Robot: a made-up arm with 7 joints.
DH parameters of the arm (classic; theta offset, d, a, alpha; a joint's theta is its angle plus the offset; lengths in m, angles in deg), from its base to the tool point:
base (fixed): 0 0 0 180
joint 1: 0 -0.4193 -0.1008 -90
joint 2: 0 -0.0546 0.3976 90
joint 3: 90 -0.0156 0.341 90
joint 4: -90 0.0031 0.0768 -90
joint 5: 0 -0.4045 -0.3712 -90
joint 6: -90 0.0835 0.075 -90
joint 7: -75.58 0 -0.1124 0
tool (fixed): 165.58 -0.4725 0 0
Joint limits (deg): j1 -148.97..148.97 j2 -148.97..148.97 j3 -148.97..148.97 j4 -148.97..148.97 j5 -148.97..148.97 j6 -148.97..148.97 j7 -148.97..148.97
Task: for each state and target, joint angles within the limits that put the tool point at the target. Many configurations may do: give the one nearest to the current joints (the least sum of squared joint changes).
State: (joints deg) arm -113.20 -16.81 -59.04 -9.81 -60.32 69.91 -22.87
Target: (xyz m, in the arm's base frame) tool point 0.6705 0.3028 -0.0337
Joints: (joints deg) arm -85.57 -21.67 -63.64 -32.31 -57.58 42.41 -19.02
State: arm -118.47 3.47 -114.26 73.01 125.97 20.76 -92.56
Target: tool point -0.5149 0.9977 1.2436
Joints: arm -91.88 21.52 -87.38 65.53 145.94 19.92 -89.38
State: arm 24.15 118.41 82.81 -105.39 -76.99 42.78 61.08
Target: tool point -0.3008 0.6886 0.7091
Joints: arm -3.74 125.38 96.80 -100.28 -95.61 58.00 63.23
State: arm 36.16 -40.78 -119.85 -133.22 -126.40 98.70 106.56
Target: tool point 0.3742 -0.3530 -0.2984
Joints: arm 23.79 -33.78 -139.84 -148.97 -104.57 67.88 100.75
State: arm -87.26 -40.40 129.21 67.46 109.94 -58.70 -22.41
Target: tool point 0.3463 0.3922 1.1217
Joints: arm -88.34 -46.42 123.89 61.88 107.87 -61.83 -21.94
